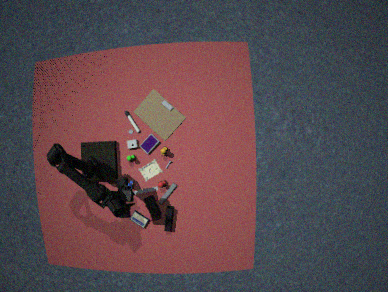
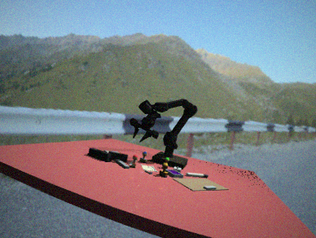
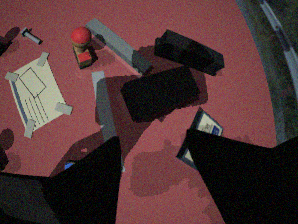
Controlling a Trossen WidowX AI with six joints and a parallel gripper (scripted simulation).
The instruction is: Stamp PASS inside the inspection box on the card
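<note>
The green-knobbed PASS stamp lies 1 cm behind my gripper tip, 20 cm to the left of it and 11 cm below it. From my gripper tip the other things lie so: white inspection card (8 cm ahead, 12 cm to the left, 13 cm below); red-knobbed stamp (13 cm ahead, 4 cm to the left, 11 cm below); blue-knobbed stamp (3 cm behind, 6 cm to the left, 11 cm below).
</note>
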